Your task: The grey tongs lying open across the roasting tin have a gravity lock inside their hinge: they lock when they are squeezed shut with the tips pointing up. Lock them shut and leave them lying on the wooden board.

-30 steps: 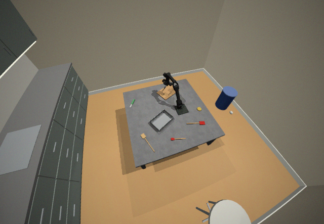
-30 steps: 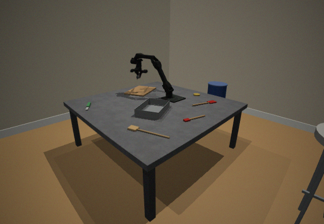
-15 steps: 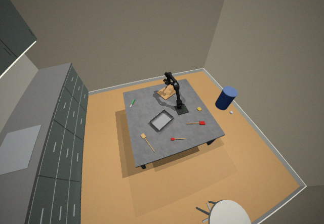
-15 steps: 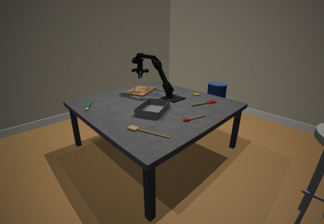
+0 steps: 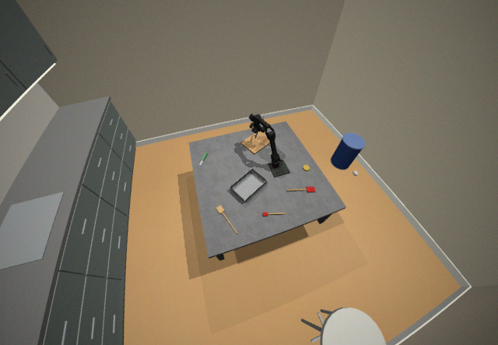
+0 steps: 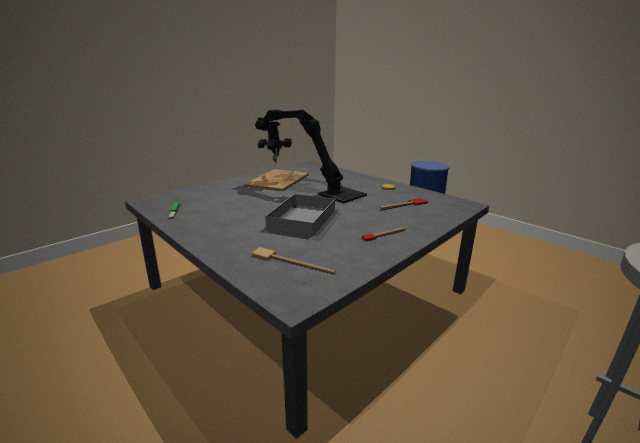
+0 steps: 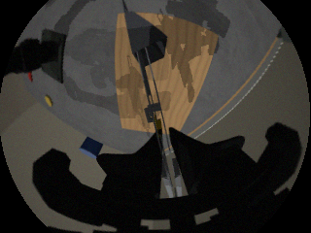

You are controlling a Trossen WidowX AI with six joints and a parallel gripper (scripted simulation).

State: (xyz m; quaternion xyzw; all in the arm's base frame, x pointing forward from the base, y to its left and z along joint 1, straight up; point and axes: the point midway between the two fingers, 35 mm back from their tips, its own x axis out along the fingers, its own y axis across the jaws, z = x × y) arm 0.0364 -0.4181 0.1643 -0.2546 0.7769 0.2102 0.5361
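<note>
The wooden board is 10 mm ahead of my gripper tip, 10 mm to the left of it and 140 mm below it. The rest, counted from my gripper tip: metal roasting tin 330 mm ahead, 560 mm to the left, 120 mm below.
</note>
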